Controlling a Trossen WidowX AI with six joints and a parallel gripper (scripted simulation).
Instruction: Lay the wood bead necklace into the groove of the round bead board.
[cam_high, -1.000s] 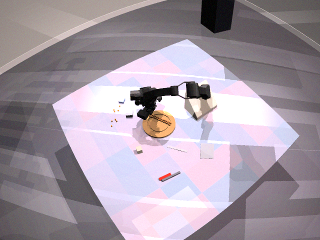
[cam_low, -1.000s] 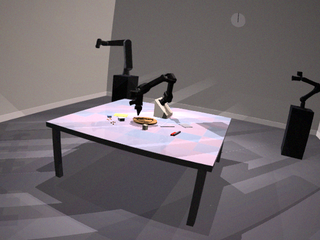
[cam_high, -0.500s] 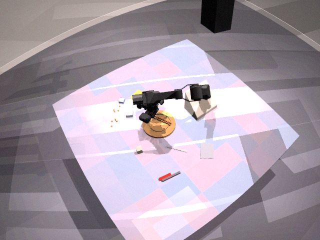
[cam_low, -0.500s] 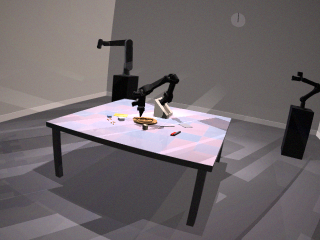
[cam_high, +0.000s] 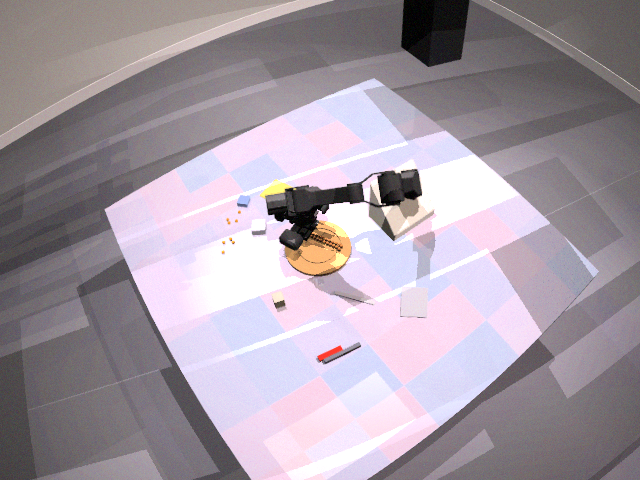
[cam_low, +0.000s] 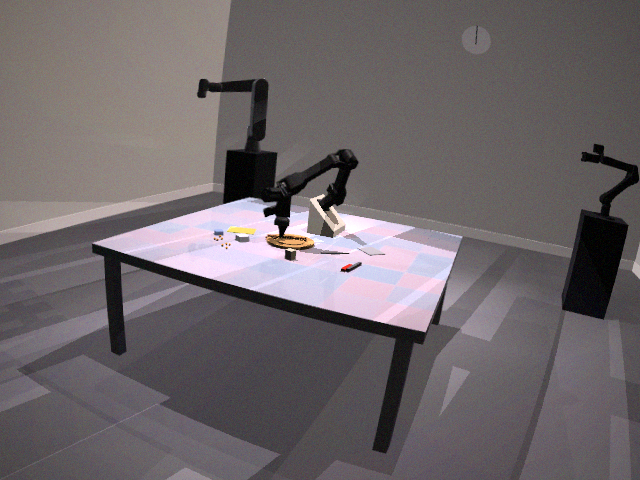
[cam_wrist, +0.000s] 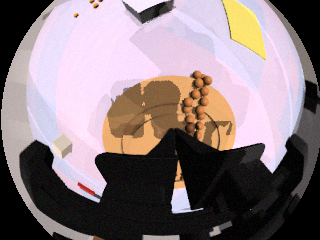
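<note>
The round bead board is 20 mm behind my gripper tip, 40 mm to the left of it and 10 mm below it. Also, from my gripper tip: cream cube: 160 mm ahead, 150 mm to the left; then white block: 110 mm ahead, 120 mm to the right, 10 mm below; then yellow sheet: 20 mm behind, 220 mm to the right, 20 mm below.
</note>
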